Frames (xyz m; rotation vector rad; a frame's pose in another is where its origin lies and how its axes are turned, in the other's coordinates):
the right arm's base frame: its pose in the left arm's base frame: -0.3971 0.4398 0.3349 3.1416 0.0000 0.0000
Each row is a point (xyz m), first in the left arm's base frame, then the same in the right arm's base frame.
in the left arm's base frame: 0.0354 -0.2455 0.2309
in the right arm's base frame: 0.4325 0.6853 0.1040
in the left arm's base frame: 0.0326 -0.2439 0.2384
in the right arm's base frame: 0.4297 0.6837 0.0965
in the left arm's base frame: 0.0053 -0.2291 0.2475
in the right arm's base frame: 0.4024 0.6689 0.0874
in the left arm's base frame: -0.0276 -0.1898 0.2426
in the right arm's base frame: 0.3695 0.6296 0.0923
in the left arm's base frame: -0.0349 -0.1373 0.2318
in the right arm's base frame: 0.3622 0.5771 0.1031
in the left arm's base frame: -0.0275 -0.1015 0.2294
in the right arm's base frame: 0.3696 0.5413 0.1055
